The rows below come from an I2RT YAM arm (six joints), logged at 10 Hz.
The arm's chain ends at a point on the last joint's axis. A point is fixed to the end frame.
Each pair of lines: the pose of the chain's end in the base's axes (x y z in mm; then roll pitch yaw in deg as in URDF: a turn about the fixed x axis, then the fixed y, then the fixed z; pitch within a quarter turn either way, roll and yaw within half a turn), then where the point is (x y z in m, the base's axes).
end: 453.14 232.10 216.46 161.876 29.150 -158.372
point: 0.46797 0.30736 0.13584
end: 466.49 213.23 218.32 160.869 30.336 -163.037
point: 0.48797 0.28886 0.13957
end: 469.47 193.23 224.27 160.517 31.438 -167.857
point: 0.49837 0.26760 0.14670
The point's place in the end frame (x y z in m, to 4 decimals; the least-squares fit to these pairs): 0.0030 0.0331 0.1062
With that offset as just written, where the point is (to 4 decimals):
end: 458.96 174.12 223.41 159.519 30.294 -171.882
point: 0.4907 0.2475 0.1460
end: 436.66 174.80 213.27 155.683 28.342 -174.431
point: 0.4661 0.2519 0.1387
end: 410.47 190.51 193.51 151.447 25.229 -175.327
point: 0.4342 0.2725 0.1222
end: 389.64 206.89 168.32 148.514 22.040 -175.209
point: 0.4073 0.2924 0.0993
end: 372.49 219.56 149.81 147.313 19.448 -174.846
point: 0.3857 0.3063 0.0814
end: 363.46 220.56 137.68 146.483 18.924 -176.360
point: 0.3779 0.3079 0.0702
